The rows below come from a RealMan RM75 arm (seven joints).
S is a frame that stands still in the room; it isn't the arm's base.
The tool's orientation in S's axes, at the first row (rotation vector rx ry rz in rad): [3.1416 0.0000 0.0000]
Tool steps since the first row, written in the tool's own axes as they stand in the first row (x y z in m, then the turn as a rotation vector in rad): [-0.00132 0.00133 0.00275 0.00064 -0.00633 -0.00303]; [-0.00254 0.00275 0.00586 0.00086 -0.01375 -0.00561]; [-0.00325 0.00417 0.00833 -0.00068 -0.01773 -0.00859]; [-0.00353 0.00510 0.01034 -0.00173 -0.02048 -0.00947]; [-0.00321 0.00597 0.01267 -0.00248 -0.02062 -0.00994]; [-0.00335 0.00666 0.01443 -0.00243 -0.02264 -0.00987]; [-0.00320 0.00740 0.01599 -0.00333 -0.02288 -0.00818]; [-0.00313 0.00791 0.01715 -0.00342 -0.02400 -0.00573]
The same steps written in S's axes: [-0.00132 -0.00133 -0.00275 0.00064 0.00633 0.00303]; [-0.00254 -0.00275 -0.00586 0.00086 0.01375 0.00561]; [-0.00325 -0.00417 -0.00833 -0.00068 0.01773 0.00859]; [-0.00353 -0.00510 -0.01034 -0.00173 0.02048 0.00947]; [-0.00321 -0.00597 -0.01267 -0.00248 0.02062 0.00994]; [-0.00335 -0.00666 -0.01443 -0.00243 0.02264 0.00987]; [-0.00320 -0.00740 -0.01599 -0.00333 0.02288 0.00818]; [-0.00313 -0.00791 -0.01715 -0.00342 0.02400 0.00573]
